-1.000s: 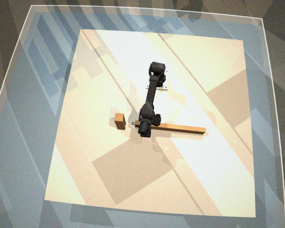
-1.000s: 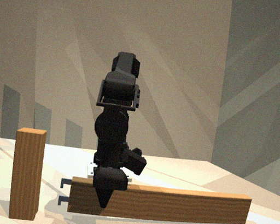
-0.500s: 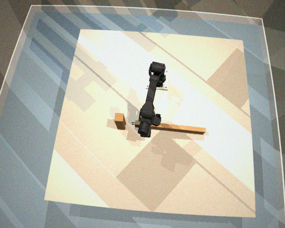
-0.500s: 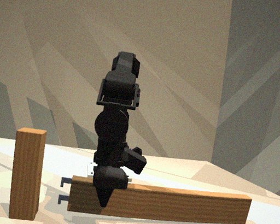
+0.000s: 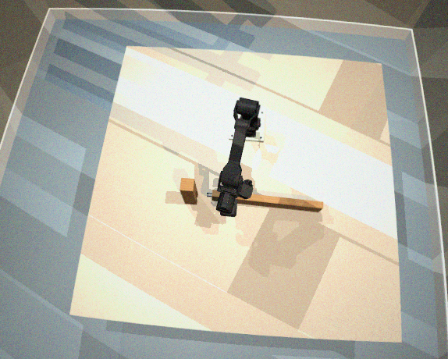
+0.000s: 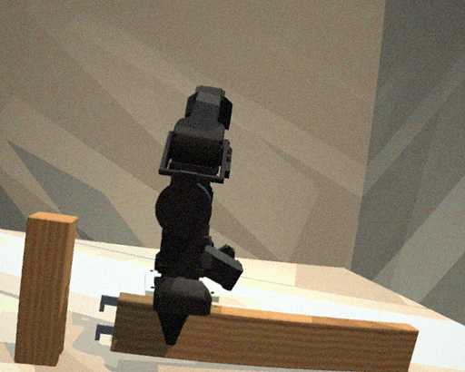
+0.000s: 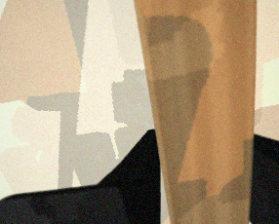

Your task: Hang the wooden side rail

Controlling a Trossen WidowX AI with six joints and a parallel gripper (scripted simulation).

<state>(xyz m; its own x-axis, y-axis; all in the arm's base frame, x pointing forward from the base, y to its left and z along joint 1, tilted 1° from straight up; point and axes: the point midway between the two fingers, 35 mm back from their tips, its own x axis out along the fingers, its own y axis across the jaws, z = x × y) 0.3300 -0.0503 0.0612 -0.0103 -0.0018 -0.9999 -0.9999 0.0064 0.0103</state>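
The headboard post lies 16 cm to the right of my gripper tip, 4 cm above it and 1 cm ahead of it.
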